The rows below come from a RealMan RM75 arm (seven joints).
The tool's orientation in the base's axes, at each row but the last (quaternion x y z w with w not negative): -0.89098 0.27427 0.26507 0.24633; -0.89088 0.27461 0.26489 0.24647; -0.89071 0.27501 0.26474 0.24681; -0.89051 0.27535 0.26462 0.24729; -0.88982 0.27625 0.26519 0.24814; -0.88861 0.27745 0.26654 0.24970; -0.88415 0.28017 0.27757 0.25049; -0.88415 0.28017 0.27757 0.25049; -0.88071 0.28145 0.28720 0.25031; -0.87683 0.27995 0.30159 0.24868; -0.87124 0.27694 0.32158 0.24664; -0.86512 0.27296 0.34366 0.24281; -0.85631 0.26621 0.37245 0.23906
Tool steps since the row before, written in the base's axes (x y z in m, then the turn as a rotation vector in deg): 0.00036 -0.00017 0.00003 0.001 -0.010 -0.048; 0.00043 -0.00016 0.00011 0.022 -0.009 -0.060; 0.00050 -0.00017 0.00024 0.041 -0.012 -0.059; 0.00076 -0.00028 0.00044 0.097 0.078 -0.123; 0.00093 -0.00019 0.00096 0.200 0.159 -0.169; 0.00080 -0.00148 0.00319 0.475 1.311 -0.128; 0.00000 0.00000 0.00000 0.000 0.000 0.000; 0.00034 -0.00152 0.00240 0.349 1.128 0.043; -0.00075 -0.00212 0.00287 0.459 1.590 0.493; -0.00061 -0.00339 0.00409 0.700 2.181 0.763; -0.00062 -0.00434 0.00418 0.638 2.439 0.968; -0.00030 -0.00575 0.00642 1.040 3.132 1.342; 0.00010 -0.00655 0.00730 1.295 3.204 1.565
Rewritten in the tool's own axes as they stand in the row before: 0.00030 -0.00011 -0.00024 0.033 0.021 0.029; 0.00030 -0.00018 -0.00032 0.055 0.011 0.032; 0.00027 -0.00026 -0.00044 0.069 0.001 0.023; 0.00037 -0.00040 -0.00074 0.115 -0.081 0.104; 0.00014 -0.00073 -0.00113 0.187 -0.190 0.151; -0.00086 -0.00038 -0.00348 -0.059 -1.205 0.710; 0.00000 0.00000 0.00000 0.000 0.000 0.000; -0.00074 0.00019 -0.00276 -0.189 -1.043 0.522; -0.00162 0.00120 -0.00304 -0.568 -1.570 0.441; -0.00198 0.00174 -0.00465 -0.790 -2.222 0.517; -0.00190 0.00249 -0.00518 -1.057 -2.421 0.562; -0.00310 0.00291 -0.00750 -1.293 -3.273 0.556; -0.00371 0.00327 -0.00847 -1.335 -3.535 0.334
